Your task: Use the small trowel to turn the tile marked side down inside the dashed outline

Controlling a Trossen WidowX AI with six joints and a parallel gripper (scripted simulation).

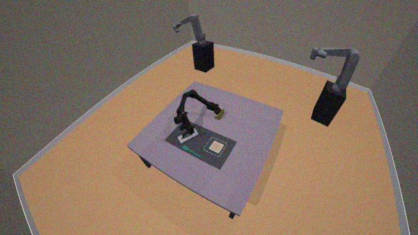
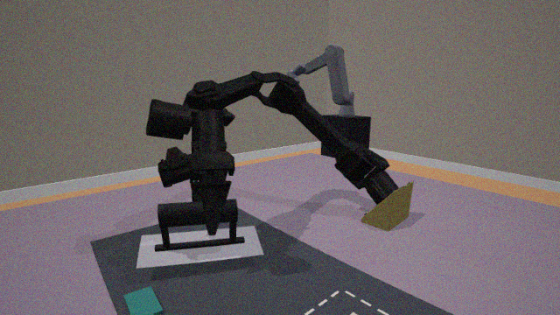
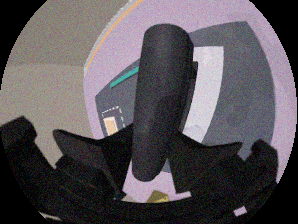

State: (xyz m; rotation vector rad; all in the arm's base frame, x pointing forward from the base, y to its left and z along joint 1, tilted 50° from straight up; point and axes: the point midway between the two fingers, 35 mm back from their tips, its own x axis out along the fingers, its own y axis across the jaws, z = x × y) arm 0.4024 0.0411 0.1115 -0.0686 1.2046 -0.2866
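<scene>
Right now my gripper tip is 2 cm past the dark mat, 8 cm to the right of it and 9 cm above it. Also, from my gripper tip: teal trowel 12 cm ahead, 7 cm to the left, 7 cm below; then tile 6 cm behind, 25 cm to the left, 7 cm below.
</scene>
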